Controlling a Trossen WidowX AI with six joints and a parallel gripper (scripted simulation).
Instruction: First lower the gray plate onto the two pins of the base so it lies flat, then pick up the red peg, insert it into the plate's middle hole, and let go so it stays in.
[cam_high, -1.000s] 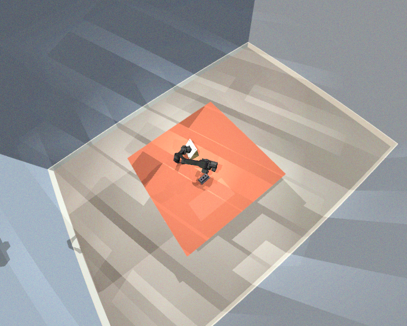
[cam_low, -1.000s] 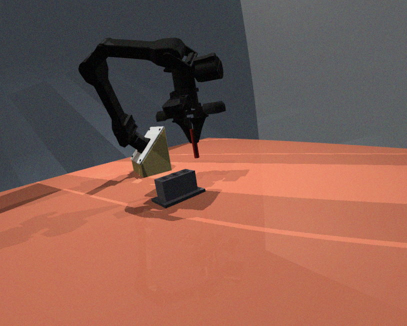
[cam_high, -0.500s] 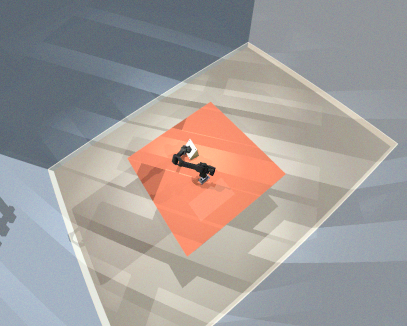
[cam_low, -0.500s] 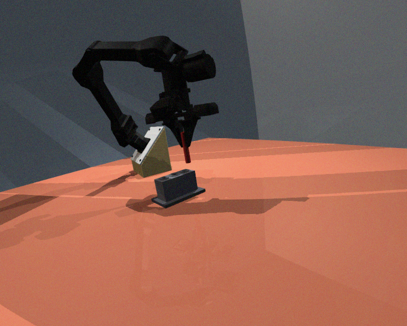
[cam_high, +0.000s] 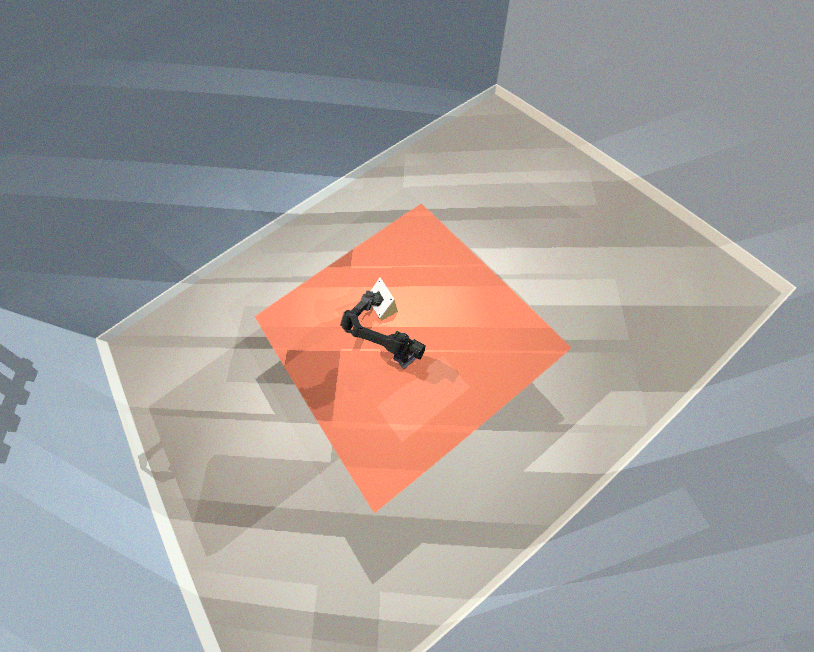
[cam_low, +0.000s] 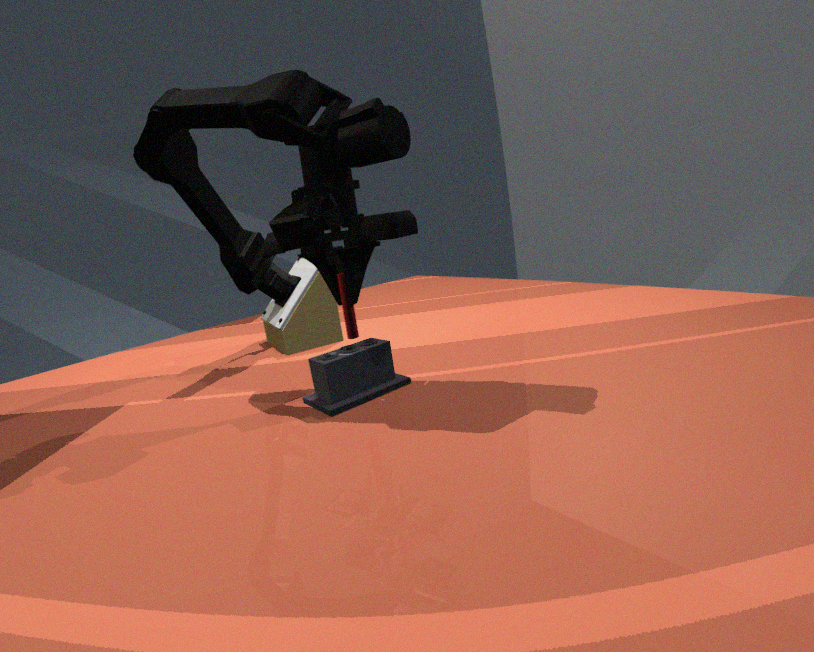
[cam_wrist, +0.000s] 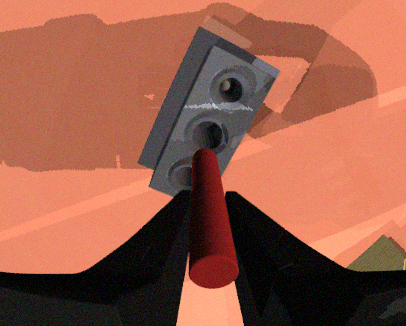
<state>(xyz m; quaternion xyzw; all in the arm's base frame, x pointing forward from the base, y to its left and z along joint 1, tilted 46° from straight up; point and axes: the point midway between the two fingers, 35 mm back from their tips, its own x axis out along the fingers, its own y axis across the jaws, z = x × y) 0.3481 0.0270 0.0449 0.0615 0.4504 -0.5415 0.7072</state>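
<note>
Right now my gripper tip is 70 mm above the gray plate and 10 mm to the left of it. Round my gripper tip: dark base: 100 mm below, 10 mm to the right; red peg: right at my gripper tip.
</note>
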